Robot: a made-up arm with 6 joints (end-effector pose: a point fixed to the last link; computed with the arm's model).
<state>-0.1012 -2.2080 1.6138 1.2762 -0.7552 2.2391</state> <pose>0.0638 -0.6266 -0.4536 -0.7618 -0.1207 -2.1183</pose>
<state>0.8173 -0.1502 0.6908 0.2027 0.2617 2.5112</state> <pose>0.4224 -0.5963 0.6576 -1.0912 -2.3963 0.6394</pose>
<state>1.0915 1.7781 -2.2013 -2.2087 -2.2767 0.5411</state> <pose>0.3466 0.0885 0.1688 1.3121 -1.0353 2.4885</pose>
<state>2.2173 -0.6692 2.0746 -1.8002 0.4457 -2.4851</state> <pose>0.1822 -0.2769 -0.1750 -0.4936 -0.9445 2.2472</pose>
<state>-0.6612 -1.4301 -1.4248 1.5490 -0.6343 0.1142</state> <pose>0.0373 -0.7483 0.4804 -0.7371 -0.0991 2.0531</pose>
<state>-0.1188 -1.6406 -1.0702 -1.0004 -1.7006 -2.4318</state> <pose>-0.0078 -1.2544 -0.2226 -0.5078 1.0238 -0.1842</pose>
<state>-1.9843 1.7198 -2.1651 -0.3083 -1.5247 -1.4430</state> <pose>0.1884 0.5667 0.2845 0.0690 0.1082 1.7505</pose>
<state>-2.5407 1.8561 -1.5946 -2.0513 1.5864 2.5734</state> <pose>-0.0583 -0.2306 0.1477 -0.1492 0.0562 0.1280</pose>
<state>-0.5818 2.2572 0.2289 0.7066 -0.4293 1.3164</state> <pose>0.4831 0.2714 -0.0621 -0.6508 0.9921 -2.0264</pose>
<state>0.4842 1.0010 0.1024 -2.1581 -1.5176 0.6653</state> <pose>-0.3366 0.1490 0.2780 -2.1610 -0.8848 1.3641</pose>
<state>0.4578 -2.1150 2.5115 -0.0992 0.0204 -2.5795</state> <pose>0.0188 -1.2407 -0.2152 -1.0016 0.5069 -0.5619</pose>
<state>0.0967 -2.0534 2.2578 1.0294 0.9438 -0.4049</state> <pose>-0.1368 -1.2535 -0.4925 -0.2922 -2.8498 0.4269</pose>
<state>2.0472 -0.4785 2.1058 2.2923 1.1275 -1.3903</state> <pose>0.2468 -0.9688 0.1176 0.6779 -2.0098 0.9529</pose>
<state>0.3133 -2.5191 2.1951 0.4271 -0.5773 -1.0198</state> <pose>-0.3786 -0.8917 -0.6552 1.2119 1.7469 -1.5769</pose>
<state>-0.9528 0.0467 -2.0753 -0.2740 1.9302 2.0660</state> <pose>-0.3638 -0.8192 0.6758 -0.1370 1.2253 0.2245</pose>
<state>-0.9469 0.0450 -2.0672 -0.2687 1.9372 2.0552</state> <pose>-0.3651 -0.8217 0.6749 -0.1196 1.2181 0.2211</pose>
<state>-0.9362 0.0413 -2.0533 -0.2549 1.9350 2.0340</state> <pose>-0.3663 -0.8239 0.6773 -0.1047 1.2001 0.2130</pose>
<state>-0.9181 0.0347 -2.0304 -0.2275 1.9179 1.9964</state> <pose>-0.3674 -0.8254 0.6852 -0.0952 1.1655 0.1970</pose>
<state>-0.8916 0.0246 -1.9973 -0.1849 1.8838 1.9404</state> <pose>-0.3679 -0.8256 0.6996 -0.0929 1.1139 0.1722</pose>
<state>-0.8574 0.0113 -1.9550 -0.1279 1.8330 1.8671</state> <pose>-0.3674 -0.8234 0.7207 -0.1007 1.0487 0.1392</pose>
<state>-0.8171 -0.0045 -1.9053 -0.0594 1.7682 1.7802</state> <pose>-0.3650 -0.8175 0.7475 -0.1202 0.9765 0.1004</pose>
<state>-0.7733 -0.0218 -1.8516 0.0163 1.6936 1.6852</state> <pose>-0.3593 -0.8073 0.7784 -0.1520 0.9050 0.0604</pose>
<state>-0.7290 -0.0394 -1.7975 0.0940 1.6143 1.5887</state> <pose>-0.3495 -0.7928 0.8109 -0.1948 0.8408 0.0244</pose>
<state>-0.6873 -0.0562 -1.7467 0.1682 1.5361 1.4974</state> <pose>-0.3354 -0.7755 0.8418 -0.2439 0.7884 -0.0031</pose>
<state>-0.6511 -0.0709 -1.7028 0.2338 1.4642 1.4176</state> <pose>-0.3187 -0.7574 0.8687 -0.2943 0.7497 -0.0201</pose>
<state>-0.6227 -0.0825 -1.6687 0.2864 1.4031 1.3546</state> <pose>-0.3018 -0.7406 0.8897 -0.3403 0.7241 -0.0270</pose>
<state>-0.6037 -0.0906 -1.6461 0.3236 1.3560 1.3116</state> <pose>-0.2878 -0.7272 0.9040 -0.3779 0.7092 -0.0264</pose>
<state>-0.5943 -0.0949 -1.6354 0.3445 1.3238 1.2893</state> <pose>-0.2788 -0.7180 0.9121 -0.4055 0.7025 -0.0211</pose>
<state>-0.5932 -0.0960 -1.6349 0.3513 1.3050 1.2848</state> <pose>-0.2750 -0.7128 0.9151 -0.4238 0.7012 -0.0137</pose>
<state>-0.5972 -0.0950 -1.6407 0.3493 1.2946 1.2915</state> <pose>-0.2746 -0.7101 0.9152 -0.4366 0.7033 -0.0057</pose>
